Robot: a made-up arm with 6 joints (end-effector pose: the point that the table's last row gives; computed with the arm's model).
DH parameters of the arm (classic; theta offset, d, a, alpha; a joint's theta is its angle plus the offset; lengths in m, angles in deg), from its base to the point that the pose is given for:
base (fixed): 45 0 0.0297 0
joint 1: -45 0.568 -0.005 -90
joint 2: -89.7 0 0.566 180
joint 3: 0.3 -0.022 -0.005 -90
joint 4: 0 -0.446 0.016 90
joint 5: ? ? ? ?
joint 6: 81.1 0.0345 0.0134 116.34
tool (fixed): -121.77 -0.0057 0 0
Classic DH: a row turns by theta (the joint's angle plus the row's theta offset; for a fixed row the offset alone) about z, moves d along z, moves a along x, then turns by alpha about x.
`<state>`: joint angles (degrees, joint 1 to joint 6).
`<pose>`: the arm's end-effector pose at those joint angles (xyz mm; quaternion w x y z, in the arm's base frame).
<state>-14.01 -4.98 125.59 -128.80 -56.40 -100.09</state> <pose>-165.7 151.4 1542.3 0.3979 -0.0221 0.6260 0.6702</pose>
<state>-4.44 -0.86 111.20 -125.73 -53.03 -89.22</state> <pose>-6.4 97.1 1572.5 0.3004 0.0609 0.5757 0.7580</pose>
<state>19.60 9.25 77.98 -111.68 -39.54 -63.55</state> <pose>354.7 188.4 1455.1 0.1648 0.3626 0.5176 0.7572</pose>
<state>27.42 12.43 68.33 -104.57 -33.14 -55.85</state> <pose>418.9 264.9 1377.2 0.1811 0.4528 0.5292 0.6944</pose>
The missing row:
joint 5: 0 0.146 -0.025 -90
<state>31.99 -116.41 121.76 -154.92 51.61 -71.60</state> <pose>-723.2 -259.3 -25.2 0.2201 0.5525 -0.2424 -0.7665</pose>
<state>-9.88 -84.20 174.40 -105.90 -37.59 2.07</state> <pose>-740.5 197.1 263.7 0.0612 -0.6534 -0.6996 0.2825</pose>
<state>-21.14 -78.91 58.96 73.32 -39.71 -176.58</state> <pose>-878.0 367.0 836.0 0.4331 0.4170 -0.5188 0.6077</pose>
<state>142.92 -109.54 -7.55 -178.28 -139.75 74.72</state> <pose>364.4 -445.3 837.0 0.5858 -0.4829 0.6147 -0.2142</pose>
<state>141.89 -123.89 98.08 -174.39 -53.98 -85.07</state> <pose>570.9 -612.8 20.4 0.0536 0.6005 0.5689 -0.5594</pose>
